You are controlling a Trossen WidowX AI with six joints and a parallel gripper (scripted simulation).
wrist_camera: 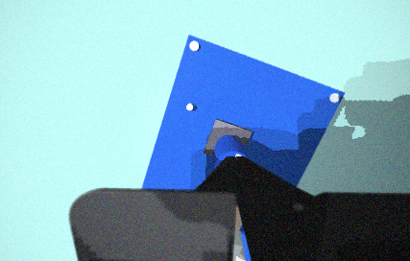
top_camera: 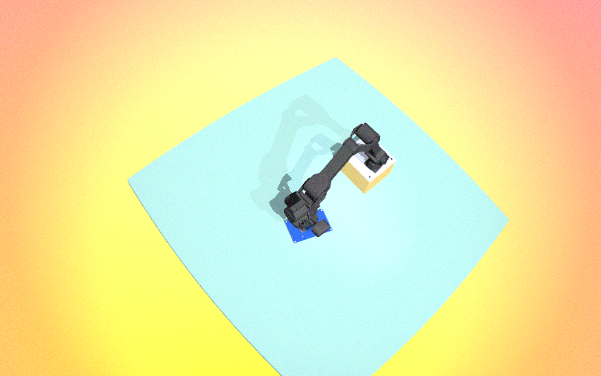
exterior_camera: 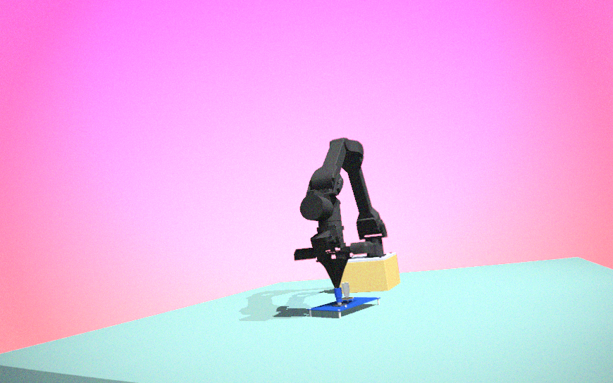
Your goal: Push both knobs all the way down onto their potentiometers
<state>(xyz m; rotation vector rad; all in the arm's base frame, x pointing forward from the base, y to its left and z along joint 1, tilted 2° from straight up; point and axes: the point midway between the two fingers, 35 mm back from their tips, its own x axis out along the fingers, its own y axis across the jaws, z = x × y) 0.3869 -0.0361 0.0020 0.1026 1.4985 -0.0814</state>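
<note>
The blue knob lies 10 mm below my gripper tip. Also, from my gripper tip: white knob: 50 mm behind, 10 mm to the left, 10 mm below.
</note>
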